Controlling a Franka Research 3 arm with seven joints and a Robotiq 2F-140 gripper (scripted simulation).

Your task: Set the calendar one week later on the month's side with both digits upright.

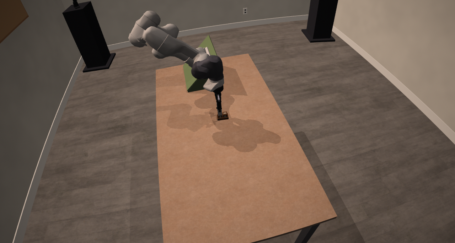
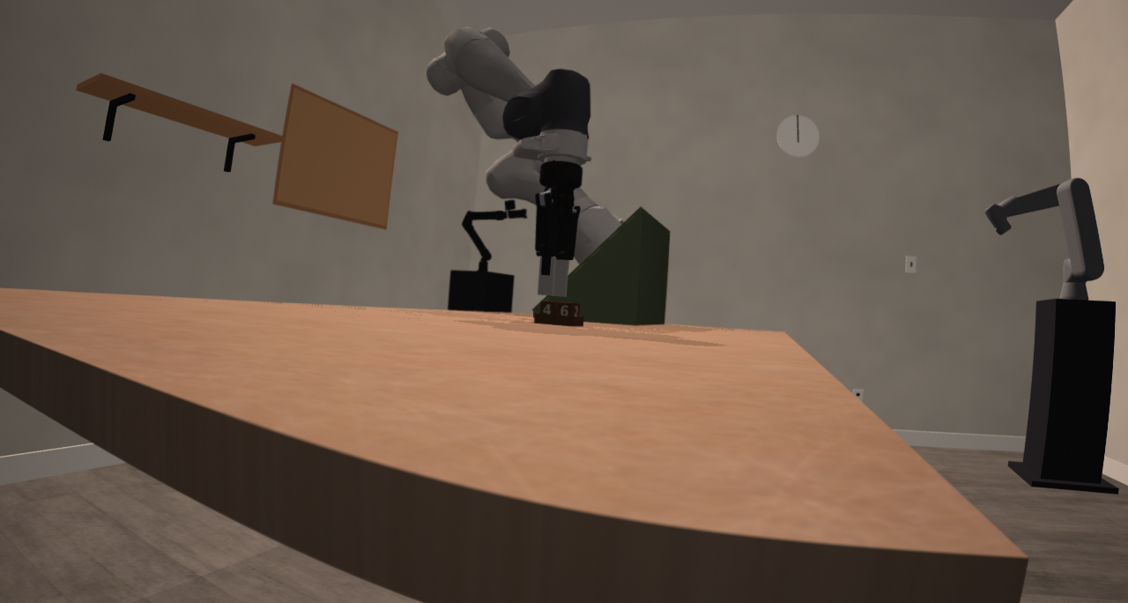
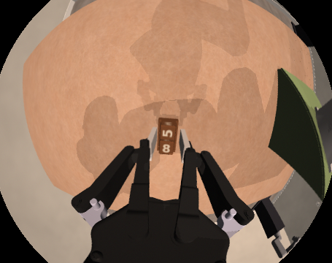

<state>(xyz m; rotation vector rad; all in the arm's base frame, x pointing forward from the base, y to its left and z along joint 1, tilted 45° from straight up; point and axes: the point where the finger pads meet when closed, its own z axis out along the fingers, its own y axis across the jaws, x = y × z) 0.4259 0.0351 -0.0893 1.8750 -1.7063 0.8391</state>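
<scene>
Now: the brown calendar tray 20 mm to the left of my hand and 70 mm below it.
</scene>
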